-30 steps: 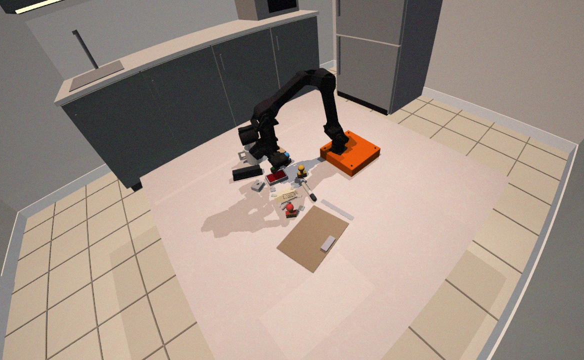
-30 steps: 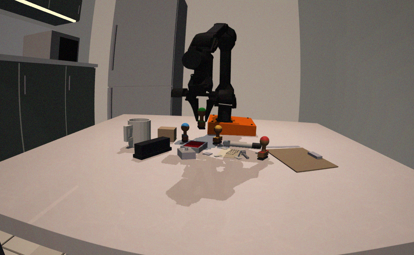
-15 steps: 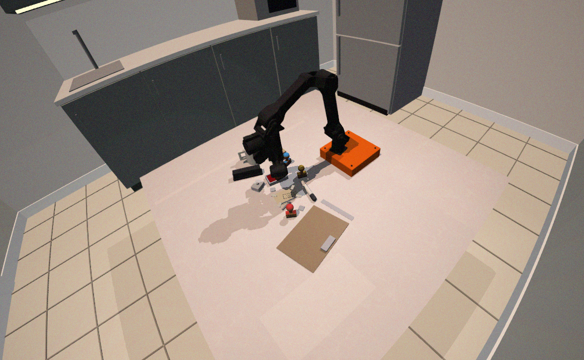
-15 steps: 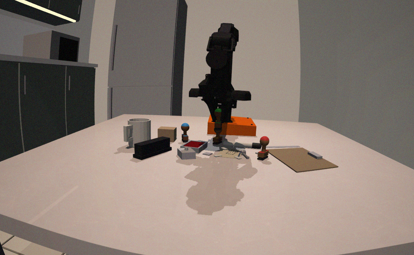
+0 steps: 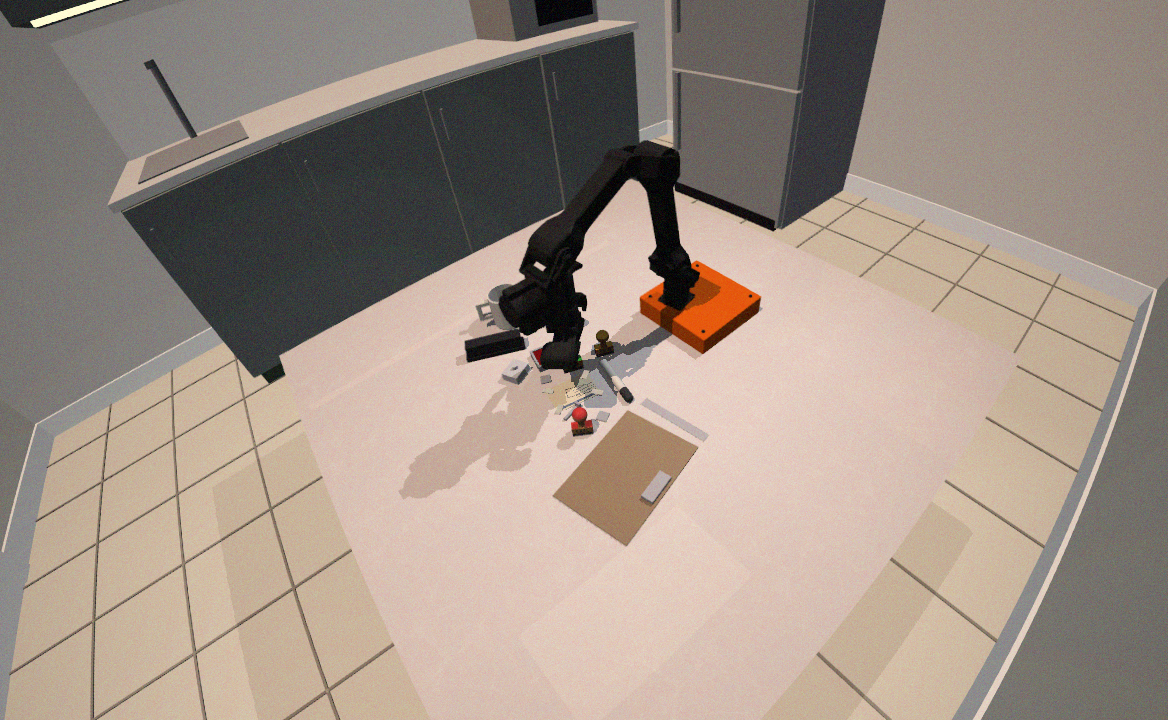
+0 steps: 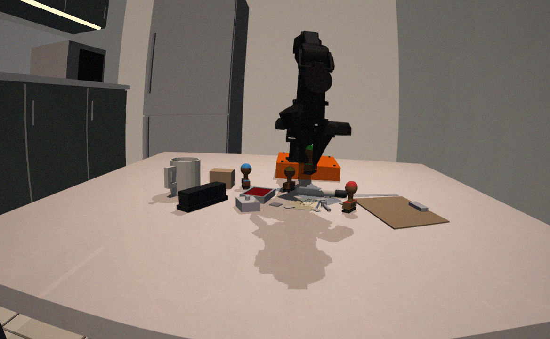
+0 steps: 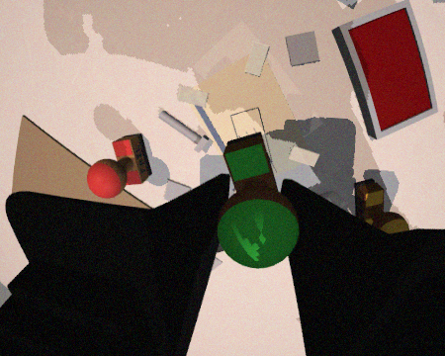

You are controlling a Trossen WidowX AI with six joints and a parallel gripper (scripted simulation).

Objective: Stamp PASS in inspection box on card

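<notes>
The cream card lies 90 mm below my gripper tip, 10 mm to the right of it and 10 mm ahead of it. Also, from my gripper tip: green-knobbed stamp: right at my gripper tip; red stamp: 80 mm to the left, 70 mm below, 70 mm ahead; marker: 80 mm below, 70 mm to the left, 60 mm behind.
</notes>
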